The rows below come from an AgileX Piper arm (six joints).
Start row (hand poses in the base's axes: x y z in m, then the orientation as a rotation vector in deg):
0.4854, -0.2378, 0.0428, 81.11, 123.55, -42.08
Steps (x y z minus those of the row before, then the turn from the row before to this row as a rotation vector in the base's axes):
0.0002, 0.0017, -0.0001, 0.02, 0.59, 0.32
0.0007, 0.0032, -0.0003, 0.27, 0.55, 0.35
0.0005, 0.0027, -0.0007, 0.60, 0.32, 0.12
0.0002, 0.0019, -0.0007, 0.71, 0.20, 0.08
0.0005, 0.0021, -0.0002, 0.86, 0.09, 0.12
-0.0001, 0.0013, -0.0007, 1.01, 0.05, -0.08
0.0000, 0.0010, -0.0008, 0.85, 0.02, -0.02
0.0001, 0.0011, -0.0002, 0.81, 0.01, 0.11
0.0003, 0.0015, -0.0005, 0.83, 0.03, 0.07
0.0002, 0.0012, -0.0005, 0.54, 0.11, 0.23
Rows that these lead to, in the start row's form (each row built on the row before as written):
0.4856, -0.2361, 0.0427, 80.70, 124.19, -42.45
0.4863, -0.2329, 0.0424, 80.38, 124.98, -42.53
0.4868, -0.2302, 0.0417, 80.51, 125.69, -42.16
0.4870, -0.2283, 0.0410, 80.75, 126.36, -41.59
0.4875, -0.2262, 0.0408, 81.01, 127.06, -40.76
0.4874, -0.2249, 0.0401, 81.59, 127.71, -39.80
0.4874, -0.2239, 0.0393, 82.02, 128.27, -38.95
0.4875, -0.2228, 0.0391, 82.27, 128.86, -38.09
0.4878, -0.2213, 0.0386, 82.57, 129.45, -37.23
0.4880, -0.2201, 0.0381, 82.54, 130.01, -36.69

